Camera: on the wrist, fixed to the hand. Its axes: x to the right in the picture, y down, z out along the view.
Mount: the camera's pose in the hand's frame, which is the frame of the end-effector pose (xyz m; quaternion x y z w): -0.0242 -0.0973 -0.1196 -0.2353 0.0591 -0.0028 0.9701
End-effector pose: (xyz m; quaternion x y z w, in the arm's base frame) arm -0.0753 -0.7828 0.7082 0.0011 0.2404 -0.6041 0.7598
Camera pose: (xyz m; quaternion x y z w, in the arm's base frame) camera -0.2119 -0.7519 0.6394 -0.1427 0.4203 -0.5315 0.7214
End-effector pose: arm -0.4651 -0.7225 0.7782 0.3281 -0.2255 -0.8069 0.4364
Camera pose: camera -0.4226 -0.6608 0.6413 0.2639 -0.0022 -0.8177 0.5116
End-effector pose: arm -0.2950 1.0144 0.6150 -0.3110 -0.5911 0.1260 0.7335
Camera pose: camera -0.2062 0.8889 0.6419 -0.4801 -0.5606 -0.0373 0.6737
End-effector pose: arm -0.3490 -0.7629 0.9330 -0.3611 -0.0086 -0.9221 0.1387
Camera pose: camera -0.4369 -0.6772 0.8366 -0.3284 0.2158 -0.9183 0.0475
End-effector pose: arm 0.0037 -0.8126 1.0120 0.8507 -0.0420 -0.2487 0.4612
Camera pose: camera 0.0225 -0.6584 0.9968 0.7316 0.0474 -0.2022 0.6494
